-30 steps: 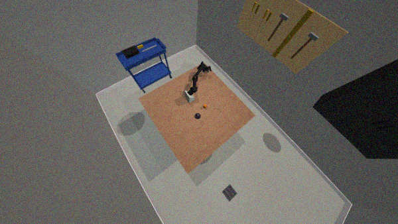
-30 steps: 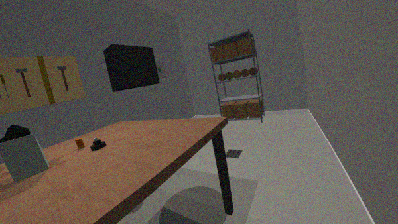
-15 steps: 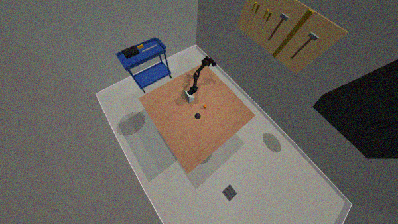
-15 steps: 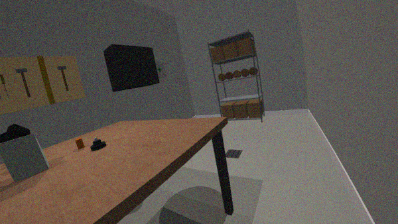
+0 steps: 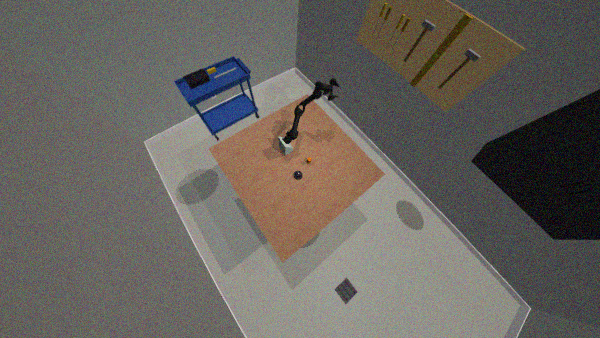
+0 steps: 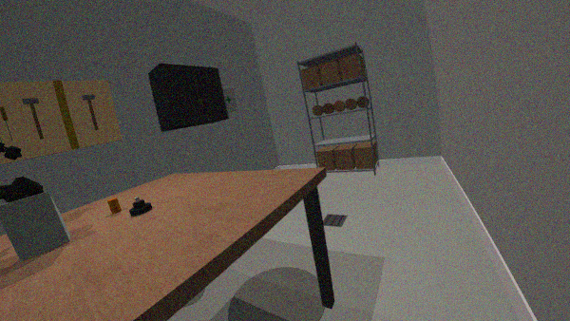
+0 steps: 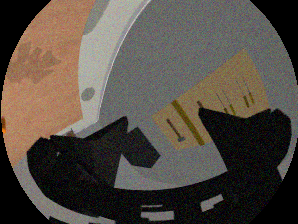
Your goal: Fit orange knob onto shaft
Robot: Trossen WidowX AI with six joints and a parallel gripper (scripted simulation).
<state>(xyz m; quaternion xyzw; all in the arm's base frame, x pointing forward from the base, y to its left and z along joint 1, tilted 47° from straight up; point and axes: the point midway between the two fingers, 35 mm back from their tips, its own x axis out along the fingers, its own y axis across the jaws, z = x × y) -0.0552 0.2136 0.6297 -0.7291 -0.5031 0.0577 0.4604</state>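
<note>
Now: the orange knob 55 cm to the right of my gripper tip, 34 cm below it and 29 cm ahead of it. Round my gripper tip: dark round pedestal (72 cm to the right, 36 cm below, 34 cm ahead).
</note>
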